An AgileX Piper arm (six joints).
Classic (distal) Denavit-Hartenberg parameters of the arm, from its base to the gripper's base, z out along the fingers. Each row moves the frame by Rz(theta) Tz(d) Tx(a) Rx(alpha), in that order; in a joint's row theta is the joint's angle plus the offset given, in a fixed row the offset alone. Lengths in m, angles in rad.
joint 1: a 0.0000  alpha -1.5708  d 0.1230  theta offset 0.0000
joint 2: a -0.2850  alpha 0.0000  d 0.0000  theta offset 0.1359
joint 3: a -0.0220  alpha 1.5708  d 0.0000  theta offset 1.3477
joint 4: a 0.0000  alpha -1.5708  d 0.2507  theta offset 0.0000
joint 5: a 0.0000  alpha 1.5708  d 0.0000  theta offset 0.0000
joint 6: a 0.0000  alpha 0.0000  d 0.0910  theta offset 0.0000
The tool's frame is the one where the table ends.
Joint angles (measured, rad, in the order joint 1, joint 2, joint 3, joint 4, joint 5, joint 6), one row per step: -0.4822 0.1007 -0.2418 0.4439 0.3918 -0.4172; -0.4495 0.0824 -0.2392 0.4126 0.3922 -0.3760; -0.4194 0.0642 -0.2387 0.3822 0.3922 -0.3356; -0.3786 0.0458 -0.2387 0.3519 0.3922 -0.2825; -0.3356 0.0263 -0.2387 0.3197 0.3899 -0.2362; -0.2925 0.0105 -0.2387 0.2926 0.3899 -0.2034; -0.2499 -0.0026 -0.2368 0.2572 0.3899 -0.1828; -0.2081 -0.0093 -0.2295 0.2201 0.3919 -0.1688; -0.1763 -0.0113 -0.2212 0.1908 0.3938 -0.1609; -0.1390 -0.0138 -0.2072 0.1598 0.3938 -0.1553; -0.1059 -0.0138 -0.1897 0.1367 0.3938 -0.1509; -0.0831 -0.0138 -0.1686 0.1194 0.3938 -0.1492; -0.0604 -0.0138 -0.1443 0.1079 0.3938 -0.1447; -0.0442 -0.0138 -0.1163 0.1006 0.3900 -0.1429; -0.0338 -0.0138 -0.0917 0.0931 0.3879 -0.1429; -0.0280 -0.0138 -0.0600 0.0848 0.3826 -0.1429
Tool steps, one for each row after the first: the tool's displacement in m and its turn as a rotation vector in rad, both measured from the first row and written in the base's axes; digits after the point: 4 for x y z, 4 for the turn. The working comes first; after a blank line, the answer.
Tool pose at each row, in the base's axes (x y z in m, rotation vector in rad; the steps are taken from these numbers as rounded here): 0.0523 -0.0105 0.2564 0.2833 1.6791 -0.2225; 0.0502 -0.0087 0.2560 0.2704 1.6698 -0.2010; 0.0480 -0.0072 0.2563 0.2595 1.6575 -0.1814; 0.0457 -0.0053 0.2568 0.2504 1.6433 -0.1437; 0.0431 -0.0035 0.2575 0.2336 1.6271 -0.1115; 0.0410 -0.0019 0.2579 0.2092 1.6171 -0.0826; 0.0394 -0.0010 0.2575 0.1731 1.6134 -0.0709; 0.0390 -0.0005 0.2549 0.1337 1.6229 -0.0650; 0.0394 -0.0003 0.2520 0.1014 1.6355 -0.0634; 0.0403 0.0000 0.2474 0.0620 1.6509 -0.0612; 0.0417 0.0004 0.2416 0.0284 1.6705 -0.0549; 0.0433 0.0006 0.2347 0.0032 1.6926 -0.0527; 0.0451 0.0010 0.2267 -0.0174 1.7172 -0.0427; 0.0469 0.0014 0.2178 -0.0329 1.7414 -0.0357; 0.0483 0.0016 0.2098 -0.0457 1.7639 -0.0347; 0.0499 0.0015 0.1997 -0.0551 1.7904 -0.0378

-0.0021 0.0018 -0.0004 0.0048 -0.0123 0.0206; -0.0043 0.0033 -0.0001 0.0092 -0.0273 0.0386; -0.0066 0.0052 0.0004 0.0262 -0.0467 0.0661; -0.0092 0.0070 0.0011 0.0349 -0.0668 0.0954; -0.0113 0.0086 0.0015 0.0380 -0.0798 0.1283; -0.0129 0.0095 0.0011 0.0238 -0.0836 0.1593; -0.0133 0.0100 -0.0015 0.0059 -0.0730 0.1896; -0.0129 0.0102 -0.0044 -0.0102 -0.0589 0.2125; -0.0120 0.0105 -0.0090 -0.0294 -0.0413 0.2405; -0.0106 0.0109 -0.0148 -0.0418 -0.0202 0.2670; -0.0090 0.0111 -0.0217 -0.0514 0.0035 0.2854; -0.0072 0.0115 -0.0297 -0.0528 0.0285 0.3051; -0.0054 0.0119 -0.0386 -0.0532 0.0531 0.3196; -0.0040 0.0121 -0.0466 -0.0561 0.0765 0.3287; -0.0024 0.0120 -0.0567 -0.0591 0.1040 0.3332
